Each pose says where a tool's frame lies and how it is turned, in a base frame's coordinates. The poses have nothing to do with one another.
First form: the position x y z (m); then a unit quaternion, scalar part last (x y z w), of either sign.
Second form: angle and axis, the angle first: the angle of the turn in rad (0 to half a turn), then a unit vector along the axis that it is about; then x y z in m. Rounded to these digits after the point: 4 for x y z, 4 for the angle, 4 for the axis.
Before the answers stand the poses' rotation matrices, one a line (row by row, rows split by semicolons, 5 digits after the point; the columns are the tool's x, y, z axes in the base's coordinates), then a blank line. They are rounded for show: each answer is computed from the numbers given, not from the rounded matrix.
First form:
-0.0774 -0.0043 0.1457 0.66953 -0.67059 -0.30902 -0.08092
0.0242 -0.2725 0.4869 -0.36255 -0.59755 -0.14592 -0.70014
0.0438 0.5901 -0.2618 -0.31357 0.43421 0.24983 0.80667
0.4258 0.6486 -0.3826 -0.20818 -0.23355 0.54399 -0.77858
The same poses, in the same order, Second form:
-0.09037 -0.94797 -0.30527; -0.84795 -0.08752 0.52281; -0.52232 0.30609 -0.79592
0.24328 0.22896 0.94255; 0.63761 0.69453 -0.33328; -0.73093 0.68206 0.02298
0.49809 -0.67537 0.54385; 0.13075 0.67852 0.72286; -0.85721 -0.28894 0.42627
0.29906 0.94432 0.13718; -0.74984 0.32147 -0.57827; -0.59017 0.07007 0.80423

2.9796 -0.6717 0.6728 0.3100 -0.0774 -0.0043 0.1457
1.5904 0.5078 0.8369 0.2044 0.0242 -0.2725 0.4869
1.2646 -0.5306 0.7347 0.4227 0.0438 0.5901 -0.2618
1.3568 0.3317 0.3722 -0.8669 0.4258 0.6486 -0.3826

